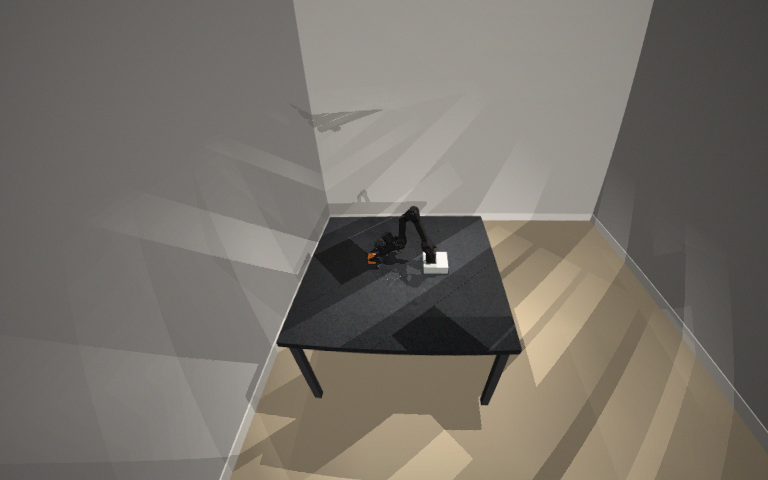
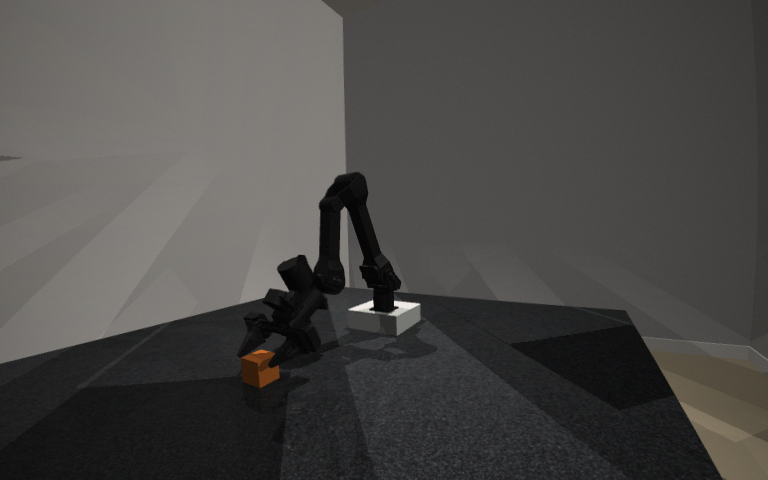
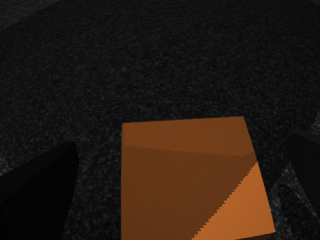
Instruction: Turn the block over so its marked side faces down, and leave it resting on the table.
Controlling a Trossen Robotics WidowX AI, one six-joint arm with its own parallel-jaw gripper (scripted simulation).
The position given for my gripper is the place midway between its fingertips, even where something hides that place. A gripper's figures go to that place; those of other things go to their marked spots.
Scene:
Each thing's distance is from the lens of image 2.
my gripper (image 2: 253, 361): 0.71 m
orange block (image 2: 255, 370): 0.69 m

